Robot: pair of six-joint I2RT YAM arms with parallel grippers.
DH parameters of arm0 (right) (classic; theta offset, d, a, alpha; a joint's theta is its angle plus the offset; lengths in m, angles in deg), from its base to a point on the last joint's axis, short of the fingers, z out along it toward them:
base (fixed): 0 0 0 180
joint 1: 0 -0.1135 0.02 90
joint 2: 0 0 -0.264 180
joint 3: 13.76 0 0.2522 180
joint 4: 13.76 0 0.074 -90
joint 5: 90 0 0 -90
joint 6: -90 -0.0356 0 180
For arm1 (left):
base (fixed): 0 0 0 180
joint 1: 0 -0.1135 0.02 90
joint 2: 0 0 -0.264 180
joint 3: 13.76 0 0.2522 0
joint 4: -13.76 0 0.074 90
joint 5: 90 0 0 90
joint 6: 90 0.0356 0 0
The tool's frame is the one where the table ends.
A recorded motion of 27 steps. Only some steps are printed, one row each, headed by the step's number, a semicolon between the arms.
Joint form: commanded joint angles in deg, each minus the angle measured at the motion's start. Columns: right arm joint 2, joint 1, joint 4, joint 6, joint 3, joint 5; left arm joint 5, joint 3, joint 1, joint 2, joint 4, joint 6.
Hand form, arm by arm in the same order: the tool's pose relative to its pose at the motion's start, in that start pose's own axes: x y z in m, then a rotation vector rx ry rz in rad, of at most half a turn. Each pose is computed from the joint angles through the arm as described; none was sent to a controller.
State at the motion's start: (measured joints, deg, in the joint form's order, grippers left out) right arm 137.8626 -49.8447 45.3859 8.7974 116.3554 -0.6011; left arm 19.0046 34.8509 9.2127 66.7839 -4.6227 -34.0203
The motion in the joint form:
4: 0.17 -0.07 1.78 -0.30 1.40 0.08; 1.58 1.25 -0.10 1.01 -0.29 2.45
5: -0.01 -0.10 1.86 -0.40 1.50 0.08; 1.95 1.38 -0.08 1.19 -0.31 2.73
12: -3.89 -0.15 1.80 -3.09 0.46 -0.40; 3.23 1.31 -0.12 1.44 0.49 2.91
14: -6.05 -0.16 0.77 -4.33 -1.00 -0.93; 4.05 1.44 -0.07 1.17 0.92 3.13
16: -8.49 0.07 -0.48 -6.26 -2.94 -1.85; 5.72 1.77 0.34 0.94 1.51 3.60
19: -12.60 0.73 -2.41 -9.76 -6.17 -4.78; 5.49 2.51 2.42 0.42 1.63 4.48
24: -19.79 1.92 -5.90 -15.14 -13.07 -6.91; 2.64 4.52 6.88 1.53 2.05 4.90
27: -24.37 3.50 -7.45 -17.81 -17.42 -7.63; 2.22 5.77 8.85 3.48 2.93 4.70
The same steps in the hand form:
4: -0.0020 0.0003 -0.0039 -0.0005 0.0096 0.0042; -0.0041 -0.0027 0.0018 0.0218 0.0146 0.0415
5: -0.0028 0.0005 -0.0058 -0.0002 0.0062 0.0054; -0.0044 -0.0030 0.0023 0.0268 0.0192 0.0461
12: -0.0078 0.0007 -0.0336 -0.0024 -0.0451 0.0509; -0.0046 -0.0035 0.0032 0.0495 0.0241 0.0518
14: -0.0085 0.0012 -0.0457 -0.0087 -0.0762 0.0716; -0.0058 -0.0057 0.0021 0.0694 0.0208 0.0614
16: -0.0076 0.0000 -0.0581 -0.0212 -0.1079 0.1074; -0.0069 -0.0103 0.0011 0.1081 0.0248 0.0812
19: -0.0047 -0.0031 -0.0789 -0.0667 -0.1598 0.1732; -0.0059 -0.0212 0.0004 0.1381 0.0250 0.1245
24: 0.0079 -0.0089 -0.1087 -0.0992 -0.2247 0.2765; -0.0035 -0.0409 0.0062 0.1551 0.0259 0.1790
27: 0.0200 -0.0182 -0.1267 -0.1025 -0.2557 0.3423; -0.0025 -0.0495 0.0137 0.1715 0.0402 0.1942

